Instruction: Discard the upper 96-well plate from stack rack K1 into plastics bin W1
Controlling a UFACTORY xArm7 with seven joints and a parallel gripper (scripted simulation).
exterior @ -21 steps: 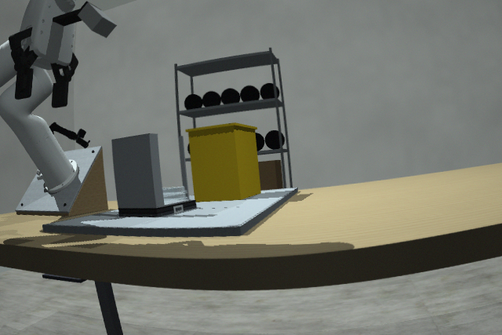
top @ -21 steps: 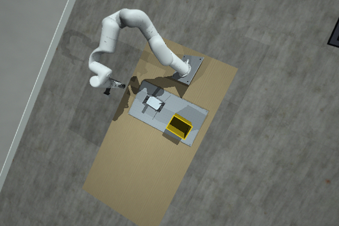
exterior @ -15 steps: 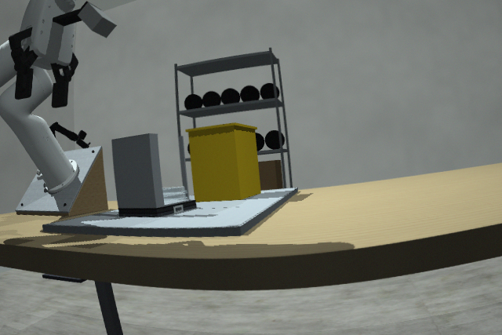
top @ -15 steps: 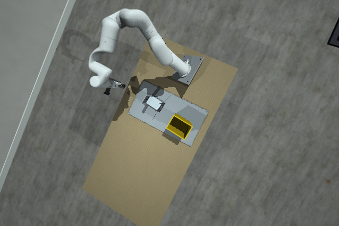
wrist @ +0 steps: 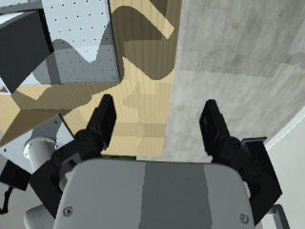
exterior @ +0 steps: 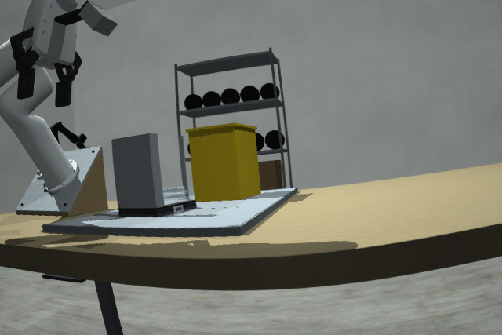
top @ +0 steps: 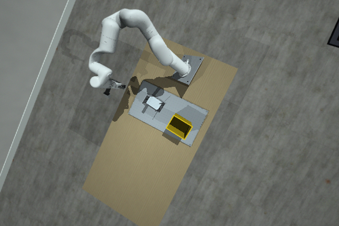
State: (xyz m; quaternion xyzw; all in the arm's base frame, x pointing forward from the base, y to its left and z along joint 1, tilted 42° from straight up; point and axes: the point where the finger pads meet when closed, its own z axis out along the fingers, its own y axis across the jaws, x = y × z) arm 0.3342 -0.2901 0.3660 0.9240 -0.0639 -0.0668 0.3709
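The grey rack wall is 230 mm to the left of my hand, 120 mm below it and 40 mm ahead of it. Also, from my hand: yellow plastics bin W1 (600 mm to the left, 140 mm ahead, 110 mm below).
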